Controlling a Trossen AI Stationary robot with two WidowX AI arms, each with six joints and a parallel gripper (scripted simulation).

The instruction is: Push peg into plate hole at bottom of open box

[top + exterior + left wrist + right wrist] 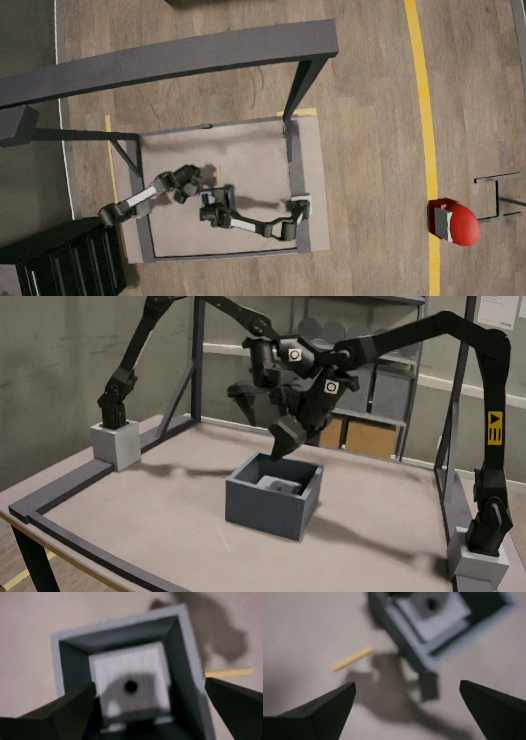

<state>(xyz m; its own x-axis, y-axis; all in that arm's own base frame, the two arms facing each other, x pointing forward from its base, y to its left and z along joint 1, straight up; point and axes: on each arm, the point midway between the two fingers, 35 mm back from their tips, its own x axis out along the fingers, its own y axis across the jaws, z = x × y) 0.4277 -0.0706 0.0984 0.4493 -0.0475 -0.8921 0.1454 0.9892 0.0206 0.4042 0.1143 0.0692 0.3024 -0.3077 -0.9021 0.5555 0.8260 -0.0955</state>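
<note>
The tan peg lies 17 cm below my right hand, 8 cm to the left of it and 3 cm behind it. The rest, counted from my right hand: grey box: 15 cm below, 13 cm ahead, 8 cm to the left.
</note>
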